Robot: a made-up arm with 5 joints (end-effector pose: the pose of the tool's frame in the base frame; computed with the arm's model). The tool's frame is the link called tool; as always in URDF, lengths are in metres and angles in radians.
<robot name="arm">
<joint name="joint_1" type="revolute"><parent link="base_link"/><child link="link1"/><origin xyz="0.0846 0.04 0.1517" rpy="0 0 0"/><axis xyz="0 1 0"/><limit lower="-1.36" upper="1.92"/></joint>
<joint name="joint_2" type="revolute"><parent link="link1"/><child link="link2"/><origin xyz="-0.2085 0.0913 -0.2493" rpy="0 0 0"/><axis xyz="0.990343 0.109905 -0.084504"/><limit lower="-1.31" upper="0.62"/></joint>
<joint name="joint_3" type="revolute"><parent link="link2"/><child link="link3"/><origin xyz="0.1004 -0.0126 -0.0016" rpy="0 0 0"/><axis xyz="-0.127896 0.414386 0.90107"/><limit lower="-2.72" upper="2.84"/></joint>
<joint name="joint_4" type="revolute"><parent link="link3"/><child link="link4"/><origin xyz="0.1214 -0.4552 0.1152" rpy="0 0 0"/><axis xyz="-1 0 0"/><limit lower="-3.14" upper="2.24"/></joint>
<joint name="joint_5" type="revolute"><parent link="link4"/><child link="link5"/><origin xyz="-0.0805 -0.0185 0.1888" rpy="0 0 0"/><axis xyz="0.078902 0.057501 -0.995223"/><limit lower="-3" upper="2.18"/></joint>
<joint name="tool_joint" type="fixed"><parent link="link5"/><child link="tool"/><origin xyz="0.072 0.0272 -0.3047" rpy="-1.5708 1.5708 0"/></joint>
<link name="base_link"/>
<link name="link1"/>
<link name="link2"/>
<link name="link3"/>
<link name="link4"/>
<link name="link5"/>
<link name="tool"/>
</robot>
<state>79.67 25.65 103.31 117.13 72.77</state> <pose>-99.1 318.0 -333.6 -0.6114 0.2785 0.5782 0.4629</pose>
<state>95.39 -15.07 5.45 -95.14 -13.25</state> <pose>63.7 -156.0 116.1 0.4515 0.4851 0.5995 0.4488</pose>
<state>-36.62 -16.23 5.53 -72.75 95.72</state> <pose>152.5 -197.6 59.3 0.2497 0.4288 0.4650 0.7331</pose>
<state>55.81 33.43 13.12 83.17 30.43</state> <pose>-253.2 -399.3 -196.5 -0.5024 0.7639 0.4036 0.0328</pose>
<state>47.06 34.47 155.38 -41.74 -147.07</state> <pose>-121.4 440.1 -105.6 0.3737 -0.9272 -0.0115 0.0234</pose>
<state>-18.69 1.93 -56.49 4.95 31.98</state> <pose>-176.9 -267.0 -320.7 -0.0571 0.4260 0.0055 0.9029</pose>
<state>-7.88 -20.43 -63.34 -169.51 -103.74</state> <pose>-455.4 -124.5 -15.1 -0.4297 -0.7483 -0.3536 0.3611</pose>
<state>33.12 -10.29 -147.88 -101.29 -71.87</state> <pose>-473.4 345.3 -8.8 -0.7863 -0.0342 -0.4007 0.4690</pose>
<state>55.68 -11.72 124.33 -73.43 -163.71</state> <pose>-133.3 268.4 -207.6 0.4194 -0.7071 0.3830 0.4212</pose>
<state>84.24 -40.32 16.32 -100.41 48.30</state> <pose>129.5 -13.2 68.6 0.5109 0.7757 0.3606 0.0852</pose>
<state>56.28 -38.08 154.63 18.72 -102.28</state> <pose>-401.1 154.4 -282.6 -0.4923 0.7544 -0.2227 0.3727</pose>
